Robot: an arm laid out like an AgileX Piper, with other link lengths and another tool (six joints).
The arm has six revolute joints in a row. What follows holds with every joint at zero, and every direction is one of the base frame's.
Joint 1 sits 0.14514 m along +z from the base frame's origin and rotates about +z.
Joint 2 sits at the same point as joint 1 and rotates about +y.
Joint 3 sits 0.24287 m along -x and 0.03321 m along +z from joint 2 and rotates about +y.
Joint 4 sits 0.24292 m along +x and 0.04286 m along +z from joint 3 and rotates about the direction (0.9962, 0, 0.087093).
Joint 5 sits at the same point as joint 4 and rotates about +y.
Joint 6 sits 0.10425 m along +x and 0.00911 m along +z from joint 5 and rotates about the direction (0.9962, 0, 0.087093).
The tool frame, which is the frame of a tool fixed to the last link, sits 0.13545 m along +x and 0.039 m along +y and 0.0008 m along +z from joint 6; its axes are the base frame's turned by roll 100.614, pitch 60.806 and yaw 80.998 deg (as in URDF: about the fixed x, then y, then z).
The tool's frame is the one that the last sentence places.
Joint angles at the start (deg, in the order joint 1, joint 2, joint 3, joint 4, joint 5, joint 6): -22.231 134.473 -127.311 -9.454 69.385 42.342
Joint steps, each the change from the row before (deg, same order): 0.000 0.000 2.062 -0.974 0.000 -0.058; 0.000 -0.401 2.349 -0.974 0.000 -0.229; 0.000 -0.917 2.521 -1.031 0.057 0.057; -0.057 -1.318 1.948 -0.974 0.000 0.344; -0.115 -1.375 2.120 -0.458 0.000 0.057; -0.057 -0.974 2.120 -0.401 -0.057 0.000; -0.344 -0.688 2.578 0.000 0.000 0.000; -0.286 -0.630 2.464 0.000 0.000 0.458; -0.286 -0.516 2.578 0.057 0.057 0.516; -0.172 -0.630 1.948 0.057 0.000 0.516; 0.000 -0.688 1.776 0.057 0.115 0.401; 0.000 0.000 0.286 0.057 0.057 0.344
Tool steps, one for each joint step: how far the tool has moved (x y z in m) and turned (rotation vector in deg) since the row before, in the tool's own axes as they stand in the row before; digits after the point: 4 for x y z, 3 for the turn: 0.0021 -0.0073 0.0128 2.176 -0.343 -0.655; 0.0021 -0.0082 0.0109 2.063 -0.435 -0.816; 0.0011 -0.0089 0.0075 1.815 -0.471 -0.479; -0.0021 -0.0072 0.0010 0.876 -0.610 0.152; -0.0002 -0.0075 0.0014 0.836 -0.176 -0.103; 0.0017 -0.0070 0.0044 1.104 -0.059 -0.349; 0.0035 -0.0087 0.0099 1.778 0.634 -0.356; 0.0036 -0.0080 0.0095 1.712 0.767 0.039; 0.0046 -0.0084 0.0112 1.956 0.917 0.012; 0.0030 -0.0062 0.0065 1.210 0.652 0.180; 0.0037 -0.0059 0.0049 1.076 0.512 -0.011; 0.0009 -0.0008 0.0016 0.298 0.265 0.218
